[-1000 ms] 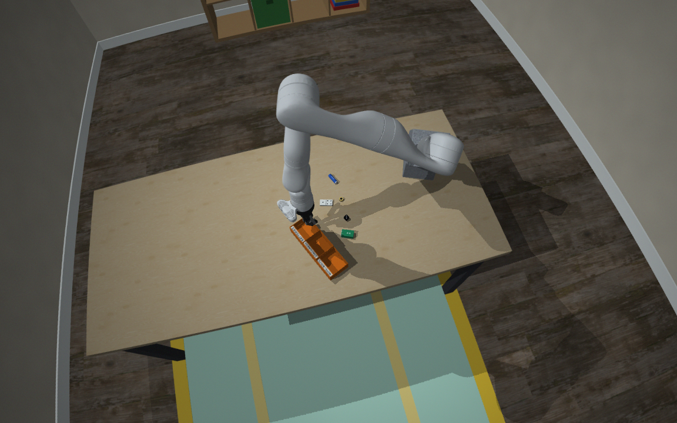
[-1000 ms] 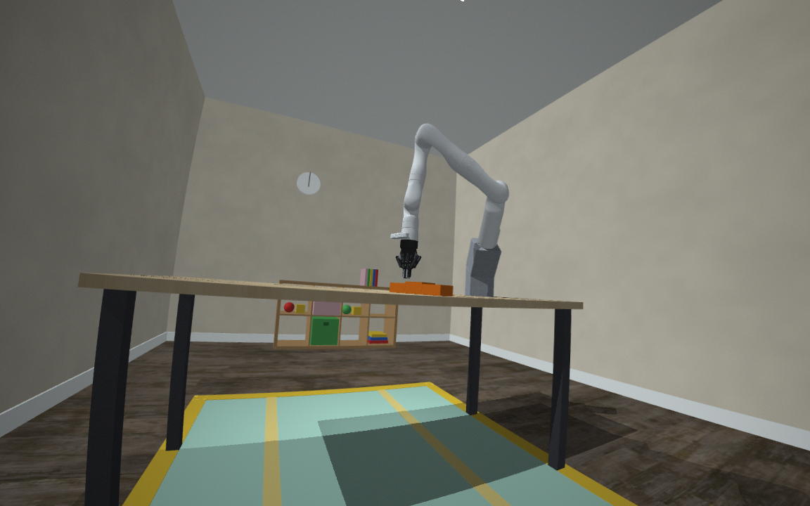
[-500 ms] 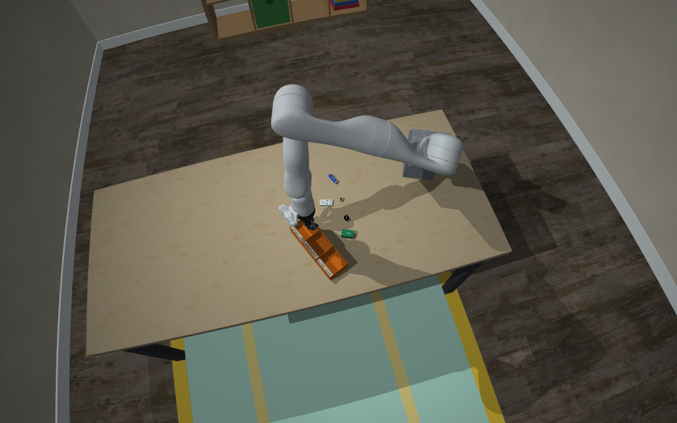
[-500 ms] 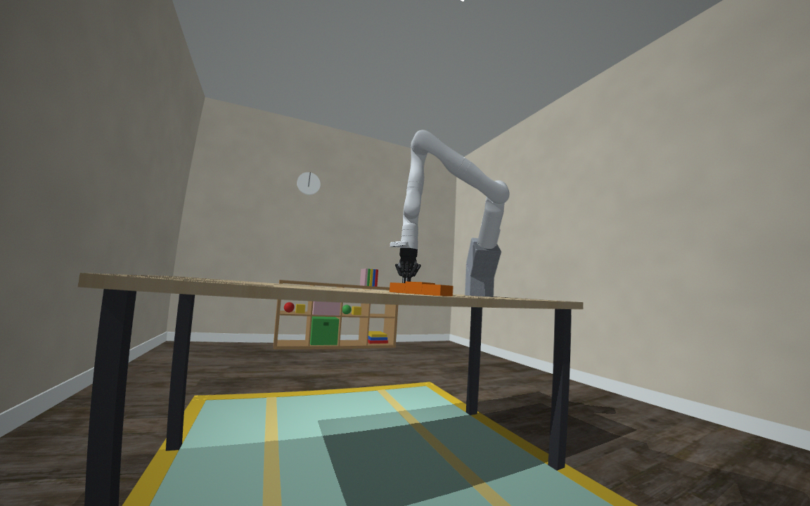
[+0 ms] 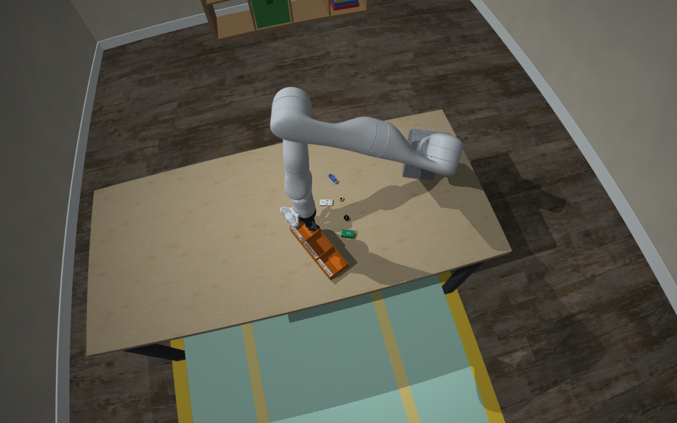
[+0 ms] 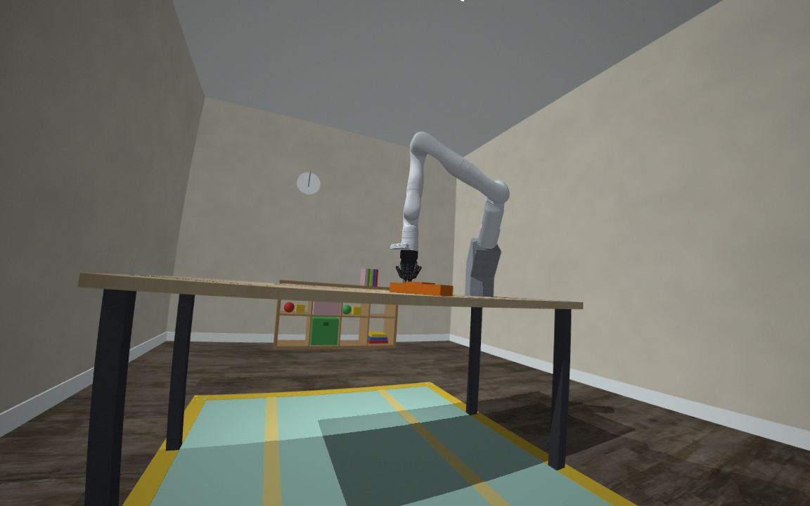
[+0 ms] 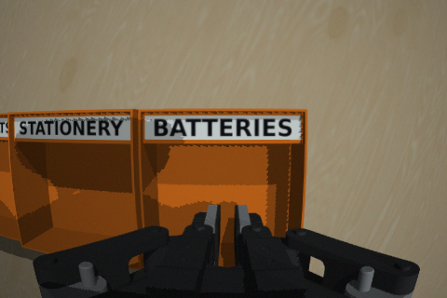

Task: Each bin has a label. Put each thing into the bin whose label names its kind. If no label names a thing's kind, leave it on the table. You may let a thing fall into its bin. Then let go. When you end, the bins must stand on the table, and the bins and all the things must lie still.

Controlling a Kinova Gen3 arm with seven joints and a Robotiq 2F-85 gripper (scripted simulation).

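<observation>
Now: the orange bins 9 cm to the left of my hand, 2 cm behind it and 1 cm below it. From my hand the other things lie so: green 9V battery 13 cm behind, 5 cm to the left, 3 cm below; white domino 10 cm to the right, 9 cm behind, 3 cm below; black die 15 cm behind, 3 cm below, 1 cm to the right.
</observation>
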